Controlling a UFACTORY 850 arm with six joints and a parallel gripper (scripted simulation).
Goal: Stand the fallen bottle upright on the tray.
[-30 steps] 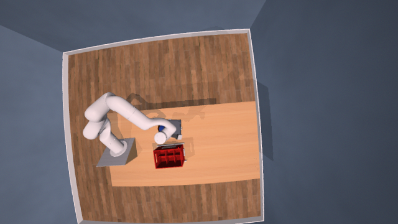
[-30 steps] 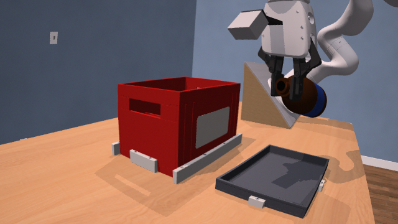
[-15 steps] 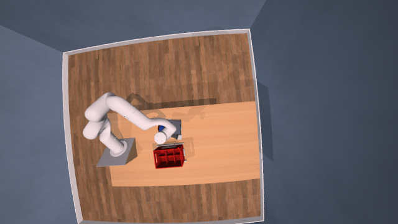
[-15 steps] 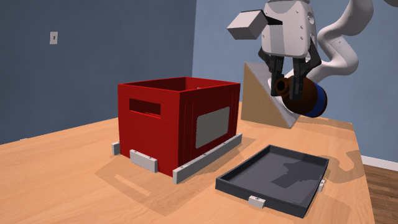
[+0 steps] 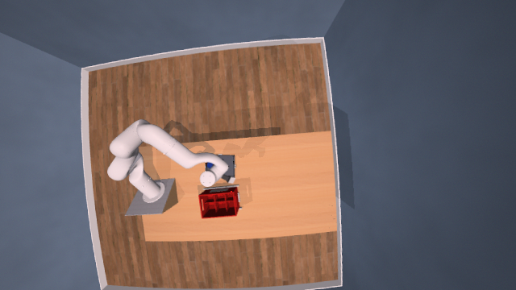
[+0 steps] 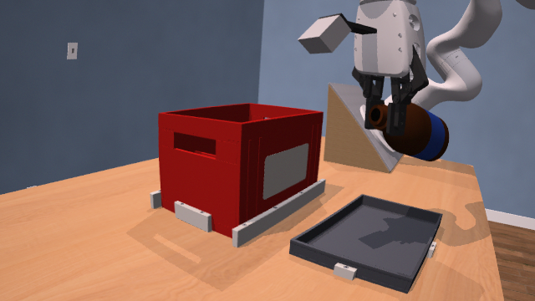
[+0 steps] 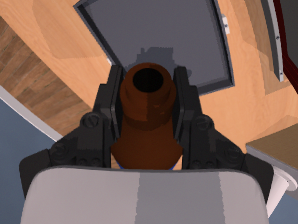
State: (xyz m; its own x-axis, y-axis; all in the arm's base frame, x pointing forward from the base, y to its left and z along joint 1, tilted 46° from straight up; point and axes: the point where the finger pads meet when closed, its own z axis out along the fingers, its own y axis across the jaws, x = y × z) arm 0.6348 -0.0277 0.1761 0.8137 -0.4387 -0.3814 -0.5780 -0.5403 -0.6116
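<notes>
Right now the brown bottle is 40 mm behind my hand, 30 mm to the left of it and 10 mm below it. The rest, counted from my hand: dark grey tray 70 mm behind, 10 mm to the left, 190 mm below; then red crate 100 mm behind, 270 mm to the right, 120 mm below.
</notes>
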